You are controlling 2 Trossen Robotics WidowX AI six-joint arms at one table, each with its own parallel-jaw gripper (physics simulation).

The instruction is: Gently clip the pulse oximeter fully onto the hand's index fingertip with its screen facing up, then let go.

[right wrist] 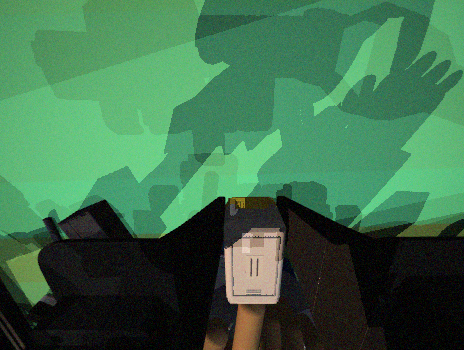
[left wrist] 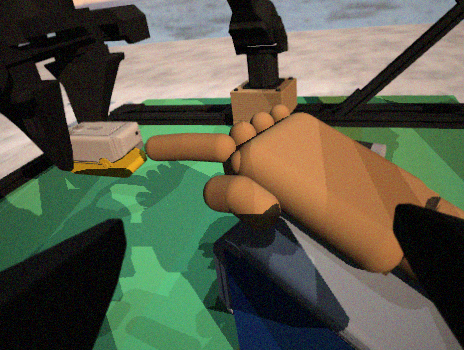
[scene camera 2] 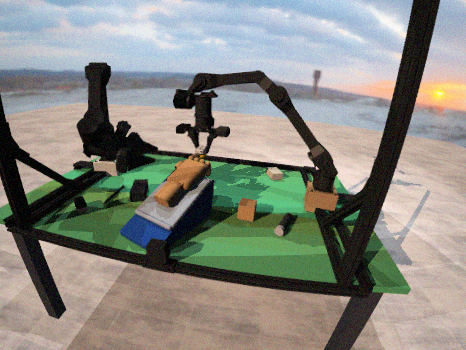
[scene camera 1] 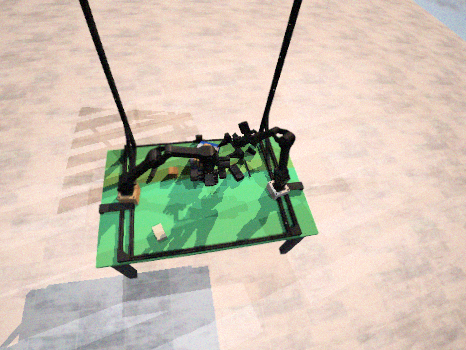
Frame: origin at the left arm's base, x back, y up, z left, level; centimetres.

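Seen in the pictures: left gripper, between the fingertips: (left wrist: 259, 224) (scene camera 2: 156, 154) (scene camera 1: 221, 152); right gripper, between the fingertips: (right wrist: 250, 203) (left wrist: 82, 158) (scene camera 2: 202, 152); left arm's base, origin of its link: (scene camera 1: 278, 186); right arm's base, origin of its link: (left wrist: 264, 84) (scene camera 2: 322, 188) (scene camera 1: 127, 190).
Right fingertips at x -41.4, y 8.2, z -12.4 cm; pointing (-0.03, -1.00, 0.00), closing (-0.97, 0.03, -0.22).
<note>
Pixels of each thing's top centre, then the offset from my right fingertips to it.
- pulse oximeter, centre of its top: (right wrist: 255, 270) (left wrist: 97, 127) (scene camera 2: 201, 147) dx +0.6, dy +2.7, dz -2.4 cm
- orange-brown cube, centre of its top: (scene camera 2: 248, 202) (scene camera 1: 172, 170) dx -15.0, dy -9.0, dz -20.0 cm
- dark cylinder, centre of its top: (scene camera 2: 284, 219) dx -25.7, dy -11.3, dz -26.0 cm
- white block, centre of its top: (scene camera 2: 274, 170) (scene camera 1: 159, 231) dx -32.2, dy -11.0, dz +14.0 cm
- black block, centre of its top: (right wrist: 97, 249) (scene camera 2: 139, 185) (scene camera 1: 236, 170) dx +22.2, dy -10.5, dz -7.7 cm
- thin stick, centre of its top: (scene camera 2: 113, 193) dx +31.2, dy -13.1, dz -9.5 cm
The pulse oximeter (scene camera 2: 201, 150) (left wrist: 107, 140) (right wrist: 254, 270) has a white top with a rectangular outline, facing up, and a yellow underside. My right gripper (scene camera 2: 202, 149) (right wrist: 250, 203) is shut on it, above the table. The tan hand (scene camera 2: 186, 179) (left wrist: 310, 170) lies on a blue wedge stand (scene camera 2: 192, 217) with a grey top. Its index finger (left wrist: 190, 147) (right wrist: 248, 325) points at the oximeter's open end; in the left wrist view a narrow gap shows between them. In the right wrist view the white top hides the fingertip. My left gripper (left wrist: 259, 224) is open and empty, beside the hand and stand.
An orange-brown cube (scene camera 1: 173, 171) (scene camera 2: 247, 210) and a dark cylinder (scene camera 2: 284, 225) with a pale end lie right of the stand in scene camera 2. A white block (scene camera 1: 159, 232) (scene camera 2: 274, 173) lies farther back there. A black block (scene camera 2: 139, 190) and a thin stick (scene camera 2: 115, 192) lie left.
</note>
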